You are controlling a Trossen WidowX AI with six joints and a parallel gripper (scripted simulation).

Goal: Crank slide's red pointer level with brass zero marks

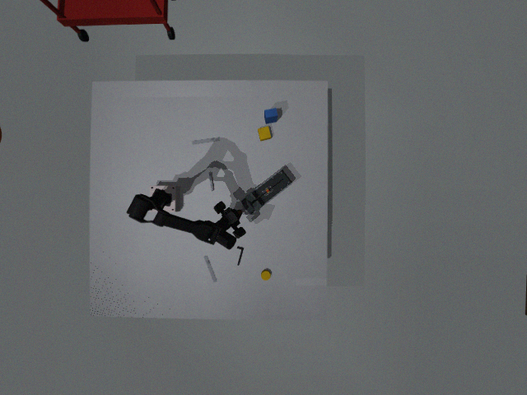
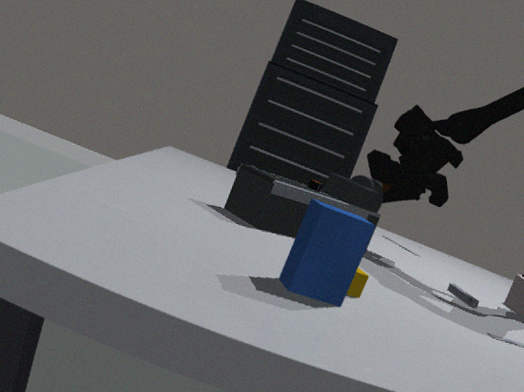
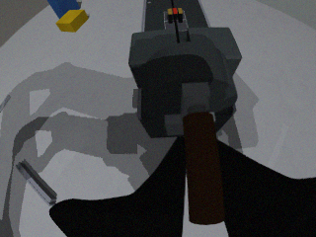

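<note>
The brown crank handle lies 10 mm behind my gripper tip, 10 mm to the right of it and 20 mm above it. Also, from my gripper tip: red pointer 120 mm ahead, 120 mm to the left, 10 mm below; then black hex key 10 mm ahead, 230 mm to the right, 90 mm below; then yellow block 60 mm ahead, 420 mm to the left, 80 mm below.
</note>
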